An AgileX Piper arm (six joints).
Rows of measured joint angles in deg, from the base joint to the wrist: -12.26 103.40 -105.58 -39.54 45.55 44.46; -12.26 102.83 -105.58 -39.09 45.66 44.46; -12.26 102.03 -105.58 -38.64 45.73 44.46; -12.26 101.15 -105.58 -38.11 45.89 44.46; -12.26 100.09 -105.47 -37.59 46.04 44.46; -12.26 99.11 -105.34 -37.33 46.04 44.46; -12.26 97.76 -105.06 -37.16 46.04 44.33; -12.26 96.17 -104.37 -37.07 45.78 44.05; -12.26 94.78 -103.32 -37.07 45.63 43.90; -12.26 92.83 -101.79 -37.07 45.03 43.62; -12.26 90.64 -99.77 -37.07 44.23 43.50; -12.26 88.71 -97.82 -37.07 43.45 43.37; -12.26 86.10 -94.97 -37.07 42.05 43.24; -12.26 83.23 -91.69 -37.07 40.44 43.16; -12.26 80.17 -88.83 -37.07 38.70 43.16; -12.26 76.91 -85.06 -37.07 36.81 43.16
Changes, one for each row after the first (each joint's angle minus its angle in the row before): 0.00 -0.57 0.00 0.45 0.11 0.00; 0.00 -0.80 0.00 0.45 0.07 0.00; 0.00 -0.88 0.00 0.53 0.16 0.00; 0.00 -1.06 0.11 0.52 0.15 0.00; 0.00 -0.98 0.13 0.26 0.00 0.00; 0.00 -1.35 0.28 0.17 0.00 -0.13; 0.00 -1.59 0.69 0.09 -0.26 -0.28; 0.00 -1.39 1.05 0.00 -0.15 -0.15; 0.00 -1.95 1.53 0.00 -0.60 -0.28; 0.00 -2.19 2.02 0.00 -0.80 -0.12; 0.00 -1.93 1.95 0.00 -0.78 -0.13; 0.00 -2.61 2.85 0.00 -1.40 -0.13; 0.00 -2.87 3.28 0.00 -1.61 -0.08; 0.00 -3.06 2.86 0.00 -1.74 0.00; 0.00 -3.26 3.77 0.00 -1.89 0.00
